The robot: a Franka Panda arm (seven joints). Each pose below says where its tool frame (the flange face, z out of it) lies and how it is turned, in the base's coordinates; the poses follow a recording.
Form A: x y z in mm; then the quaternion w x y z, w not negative.
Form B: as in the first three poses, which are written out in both.
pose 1, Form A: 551.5 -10.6 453.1 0.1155 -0.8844 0.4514 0.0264
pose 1, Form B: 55.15 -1.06 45.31 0.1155 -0.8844 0.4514 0.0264
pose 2, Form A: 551.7 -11.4 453.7 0.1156 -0.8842 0.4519 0.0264
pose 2, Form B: 55.17 -1.14 45.37 0.1156 -0.8842 0.4519 0.0264
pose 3, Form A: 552.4 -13.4 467.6 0.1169 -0.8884 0.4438 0.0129
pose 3, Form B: 55.24 -1.34 46.76 0.1169 -0.8884 0.4438 0.0129
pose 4, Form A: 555.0 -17.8 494.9 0.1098 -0.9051 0.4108 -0.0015
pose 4, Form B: 55.50 -1.78 49.49 0.1098 -0.9051 0.4108 -0.0015
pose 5, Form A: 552.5 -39.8 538.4 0.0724 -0.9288 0.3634 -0.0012
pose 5, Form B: 55.25 -3.98 53.84 0.0724 -0.9288 0.3634 -0.0012
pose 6, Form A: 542.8 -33.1 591.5 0.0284 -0.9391 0.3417 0.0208
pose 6, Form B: 54.28 -3.31 59.15 0.0284 -0.9391 0.3417 0.0208
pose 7, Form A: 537.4 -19.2 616.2 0.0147 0.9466 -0.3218 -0.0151
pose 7, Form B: 53.74 -1.92 61.62 0.0147 0.9466 -0.3218 -0.0151
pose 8, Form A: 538.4 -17.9 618.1 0.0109 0.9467 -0.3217 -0.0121
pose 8, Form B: 53.84 -1.79 61.81 0.0109 0.9467 -0.3217 -0.0121
